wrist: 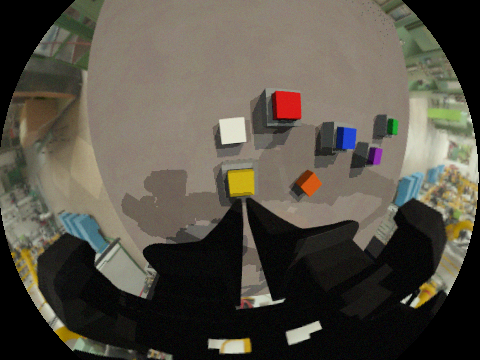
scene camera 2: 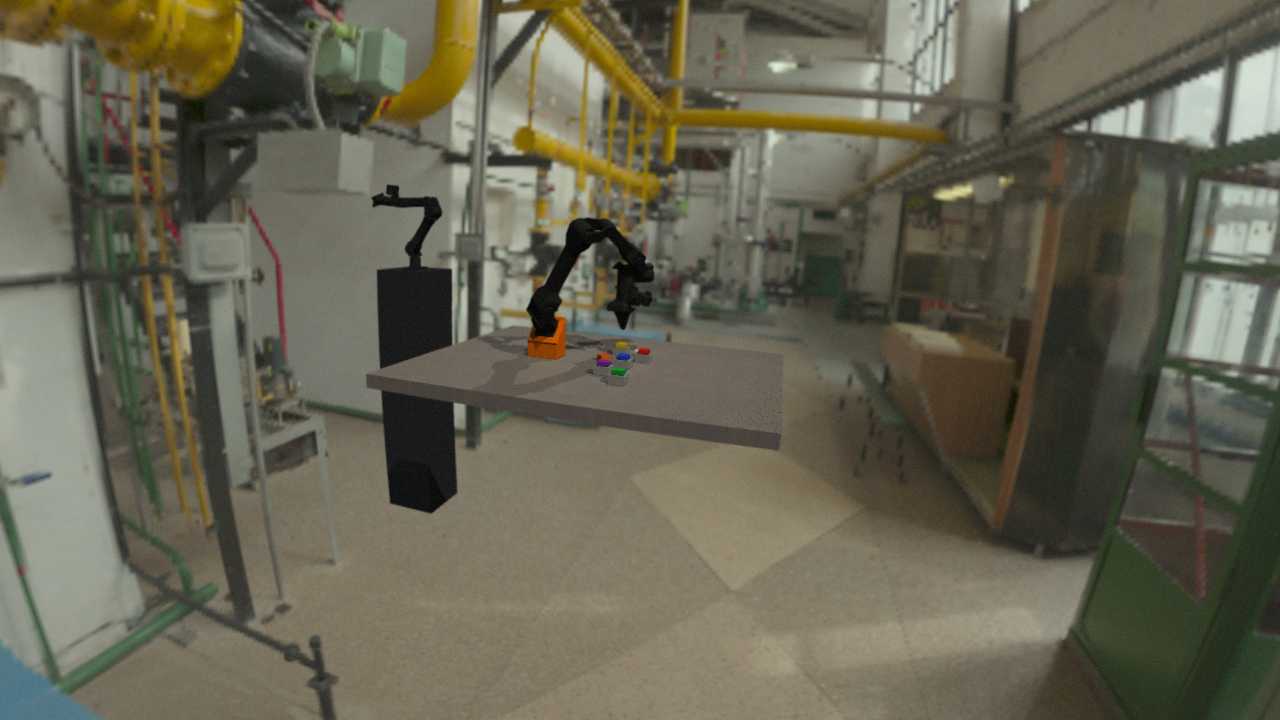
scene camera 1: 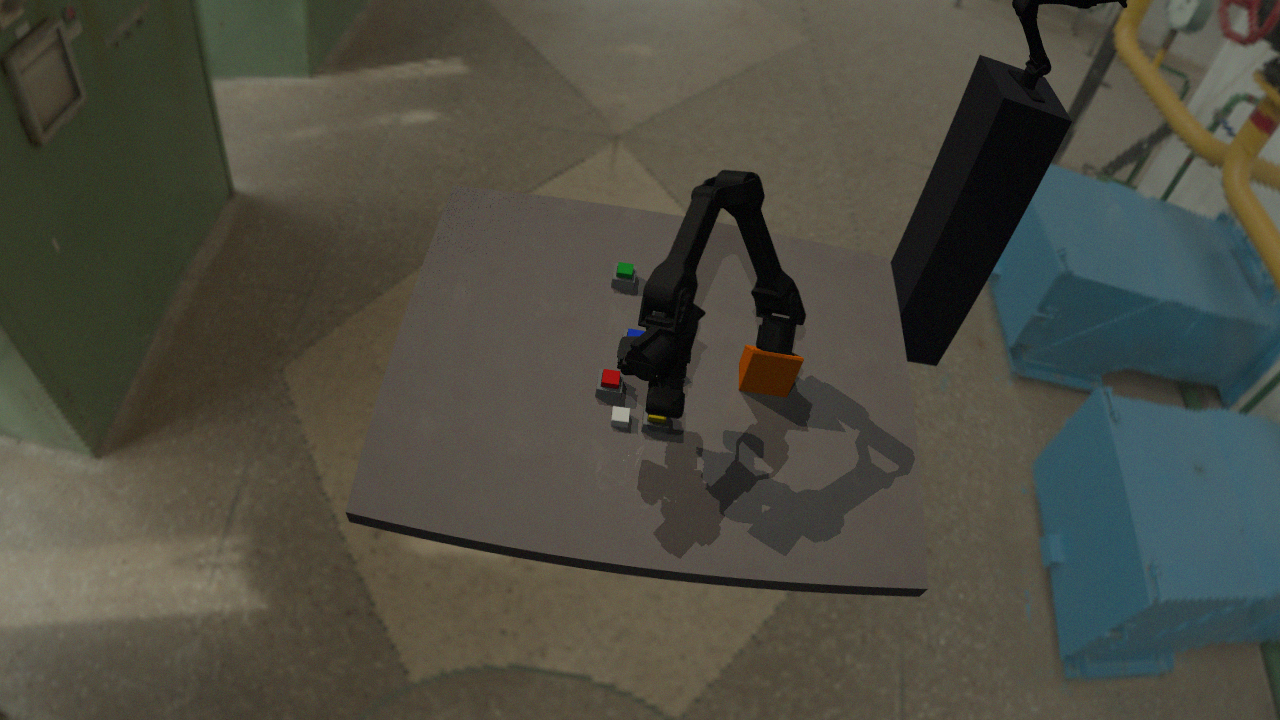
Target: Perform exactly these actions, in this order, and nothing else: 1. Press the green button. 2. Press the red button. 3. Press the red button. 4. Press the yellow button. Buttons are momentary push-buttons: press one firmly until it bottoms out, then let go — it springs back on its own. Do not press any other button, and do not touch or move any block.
Observation:
My gripper [scene camera 1: 660, 397] is shut, with nothing in its grasp. Also in view: a red button [wrist: 286, 105].
My gripper also shows in the wrist view [wrist: 243, 202] and in scene camera 2 [scene camera 2: 623, 329].

